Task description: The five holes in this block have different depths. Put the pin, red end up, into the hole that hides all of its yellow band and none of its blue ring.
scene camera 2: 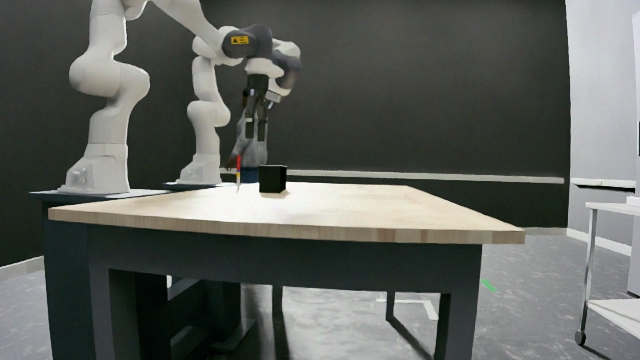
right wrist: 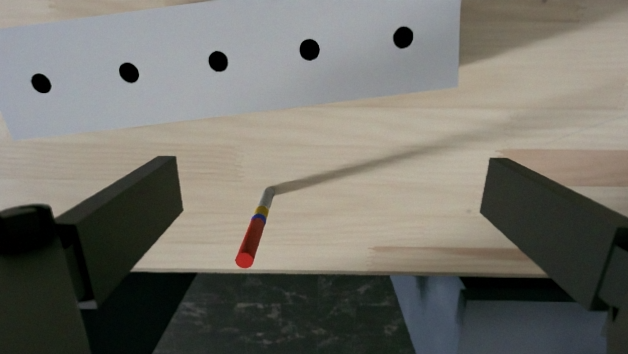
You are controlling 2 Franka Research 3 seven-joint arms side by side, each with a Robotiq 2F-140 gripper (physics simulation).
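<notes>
The pin (scene camera 2: 238,167) (right wrist: 251,237) stands upright on the table, red end up, with a blue ring, yellow band and grey lower end below. The block (scene camera 2: 272,179) (right wrist: 265,87) has black sides and a pale top with a row of several dark holes. It lies beyond the pin in the right wrist view and right of it in the scene view. My right gripper (scene camera 2: 255,136) (right wrist: 331,184) is open and empty above the table. In its wrist view the pin shows between the fingers, nearer the picture's left finger. My left gripper is mostly hidden behind the right one; its fingers cannot be made out.
The wooden table (scene camera 2: 350,207) (right wrist: 360,215) carries both things; its edge runs close behind the pin, at the bottom of the wrist view. A person in grey (scene camera 2: 256,152) stands beyond the table. A white cart (scene camera 2: 592,240) stands at the far right.
</notes>
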